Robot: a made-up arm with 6 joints. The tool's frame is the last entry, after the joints. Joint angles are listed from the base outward. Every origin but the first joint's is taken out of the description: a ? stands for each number. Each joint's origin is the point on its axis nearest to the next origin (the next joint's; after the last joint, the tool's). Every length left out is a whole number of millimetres.
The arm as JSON. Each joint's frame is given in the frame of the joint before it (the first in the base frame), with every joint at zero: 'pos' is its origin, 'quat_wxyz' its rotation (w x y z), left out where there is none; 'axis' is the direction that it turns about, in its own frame. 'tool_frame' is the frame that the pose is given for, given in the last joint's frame.
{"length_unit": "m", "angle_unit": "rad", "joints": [
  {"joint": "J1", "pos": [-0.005, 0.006, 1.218], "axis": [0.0, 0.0, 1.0]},
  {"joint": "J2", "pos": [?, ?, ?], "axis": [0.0, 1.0, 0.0]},
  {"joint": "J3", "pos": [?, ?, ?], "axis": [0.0, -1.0, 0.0]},
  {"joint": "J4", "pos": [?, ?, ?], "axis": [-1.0, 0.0, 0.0]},
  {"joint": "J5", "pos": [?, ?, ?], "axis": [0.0, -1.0, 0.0]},
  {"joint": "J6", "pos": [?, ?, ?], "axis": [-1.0, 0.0, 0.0]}
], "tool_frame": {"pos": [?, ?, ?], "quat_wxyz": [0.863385, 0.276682, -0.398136, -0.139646]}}
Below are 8 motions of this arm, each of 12 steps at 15 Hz.
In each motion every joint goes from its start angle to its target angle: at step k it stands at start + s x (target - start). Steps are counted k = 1, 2, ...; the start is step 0. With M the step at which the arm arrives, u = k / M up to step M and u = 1 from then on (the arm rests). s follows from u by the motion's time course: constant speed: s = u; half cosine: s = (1 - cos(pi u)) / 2; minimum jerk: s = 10 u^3 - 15 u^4 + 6 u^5.
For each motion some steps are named. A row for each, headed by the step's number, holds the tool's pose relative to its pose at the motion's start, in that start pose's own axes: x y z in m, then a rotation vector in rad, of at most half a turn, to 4 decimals.
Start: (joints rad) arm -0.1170 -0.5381 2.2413 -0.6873 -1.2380 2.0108
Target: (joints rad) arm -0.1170 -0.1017 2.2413 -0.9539 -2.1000 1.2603
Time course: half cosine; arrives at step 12
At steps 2, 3, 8, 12:
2: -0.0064 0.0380 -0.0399 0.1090 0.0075 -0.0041
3: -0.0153 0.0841 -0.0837 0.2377 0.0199 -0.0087
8: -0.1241 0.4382 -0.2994 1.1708 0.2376 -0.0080
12: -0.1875 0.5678 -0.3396 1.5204 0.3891 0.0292

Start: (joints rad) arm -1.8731 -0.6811 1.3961 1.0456 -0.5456 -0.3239
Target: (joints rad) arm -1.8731 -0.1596 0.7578 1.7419 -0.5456 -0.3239
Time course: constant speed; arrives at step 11
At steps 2, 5, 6, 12:
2: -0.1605 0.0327 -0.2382 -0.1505 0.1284 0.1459
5: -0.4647 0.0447 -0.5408 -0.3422 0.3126 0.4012
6: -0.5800 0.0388 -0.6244 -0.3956 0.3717 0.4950
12: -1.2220 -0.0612 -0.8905 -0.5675 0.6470 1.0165

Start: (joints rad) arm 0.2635 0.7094 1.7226 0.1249 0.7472 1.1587
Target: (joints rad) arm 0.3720 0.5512 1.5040 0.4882 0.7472 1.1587
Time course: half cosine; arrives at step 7
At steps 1, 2, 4, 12:
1: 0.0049 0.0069 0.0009 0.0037 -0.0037 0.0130
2: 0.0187 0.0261 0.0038 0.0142 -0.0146 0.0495
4: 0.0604 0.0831 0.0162 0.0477 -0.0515 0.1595
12: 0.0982 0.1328 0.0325 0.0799 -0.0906 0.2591

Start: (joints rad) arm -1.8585 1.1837 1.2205 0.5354 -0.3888 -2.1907
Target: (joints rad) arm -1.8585 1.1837 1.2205 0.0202 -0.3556 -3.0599
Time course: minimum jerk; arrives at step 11
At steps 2, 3, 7, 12:
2: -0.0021 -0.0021 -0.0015 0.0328 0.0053 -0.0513
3: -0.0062 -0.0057 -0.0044 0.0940 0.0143 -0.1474
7: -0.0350 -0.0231 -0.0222 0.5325 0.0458 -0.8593
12: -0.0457 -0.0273 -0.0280 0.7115 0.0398 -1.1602

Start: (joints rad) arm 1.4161 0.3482 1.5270 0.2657 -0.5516 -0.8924
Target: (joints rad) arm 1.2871 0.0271 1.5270 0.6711 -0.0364 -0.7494
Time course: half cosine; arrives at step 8
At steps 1, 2, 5, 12:
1: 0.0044 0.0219 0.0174 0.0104 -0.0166 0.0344
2: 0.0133 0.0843 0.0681 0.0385 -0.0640 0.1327
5: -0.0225 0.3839 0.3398 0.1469 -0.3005 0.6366
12: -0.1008 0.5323 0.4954 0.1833 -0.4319 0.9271

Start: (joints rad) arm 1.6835 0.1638 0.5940 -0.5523 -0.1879 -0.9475
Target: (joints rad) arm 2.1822 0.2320 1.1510 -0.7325 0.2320 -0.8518
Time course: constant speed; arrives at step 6
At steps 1, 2, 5, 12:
1: -0.1343 0.0435 -0.0830 0.0965 0.1159 0.0389
2: -0.2741 0.0908 -0.1437 0.2020 0.2260 0.0663
5: -0.6842 0.2541 -0.1888 0.5639 0.5097 0.0771
12: -0.8046 0.3134 -0.1609 0.6966 0.5851 0.0559

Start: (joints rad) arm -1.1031 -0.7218 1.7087 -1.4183 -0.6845 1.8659
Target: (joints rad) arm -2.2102 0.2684 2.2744 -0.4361 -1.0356 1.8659
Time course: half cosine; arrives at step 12
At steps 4, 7, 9, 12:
4: -0.2765 0.1772 -0.3383 -0.0540 0.4035 0.3505
7: -0.8491 0.2140 -0.5614 -0.1837 1.0140 0.8938
9: -1.1471 0.0939 -0.5237 -0.3028 1.3724 1.2114
12: -1.2850 -0.0264 -0.4436 -0.4051 1.6039 1.4137

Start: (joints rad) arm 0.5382 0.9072 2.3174 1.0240 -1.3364 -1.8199
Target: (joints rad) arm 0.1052 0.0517 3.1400 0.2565 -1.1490 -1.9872
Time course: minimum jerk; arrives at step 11
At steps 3, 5, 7, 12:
3: 0.0024 0.2150 0.1572 0.2024 0.1139 -0.0973
5: -0.0219 0.5494 0.6374 0.6433 0.4416 -0.2186
7: -0.0797 0.6117 1.3002 1.0847 0.9314 -0.1856
12: -0.1070 0.4025 1.7800 1.3363 1.3821 -0.0222

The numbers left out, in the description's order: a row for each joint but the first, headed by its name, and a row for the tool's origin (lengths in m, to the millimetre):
J2: 0.243 0.009 0.0
J3: 0.009 0.0 0.599
J4: 0.974 0.0 0.182
J5: 0.0 0.007 -0.022
J6: 0.302 0.0 -0.016
tool: 0.0 -0.003 -0.023

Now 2 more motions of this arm.
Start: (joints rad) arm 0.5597 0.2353 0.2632 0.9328 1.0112 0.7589
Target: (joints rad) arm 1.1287 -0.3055 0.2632 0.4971 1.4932 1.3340
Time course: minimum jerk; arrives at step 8
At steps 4, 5, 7, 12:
4: 0.5745 -0.1905 0.2827 -0.4099 -0.5452 -0.1383
5: 0.7383 -0.2970 0.4794 -0.6245 -0.7381 -0.2692
7: 0.8388 -0.4271 0.7285 -0.8846 -0.9019 -0.4765
12: 0.8419 -0.4352 0.7442 -0.9009 -0.9097 -0.4913

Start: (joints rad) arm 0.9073 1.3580 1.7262 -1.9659 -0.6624 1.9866
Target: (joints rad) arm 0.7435 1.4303 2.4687 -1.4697 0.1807 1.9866
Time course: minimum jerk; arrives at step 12
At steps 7, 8, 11, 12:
7: 0.2601 0.0897 0.4628 -0.6783 -0.3915 0.1062
8: 0.2898 0.1386 0.5786 -0.8089 -0.5122 0.1184
11: 0.3094 0.2327 0.7557 -0.9901 -0.7170 0.1297
12: 0.3095 0.2353 0.7600 -0.9944 -0.7225 0.1298

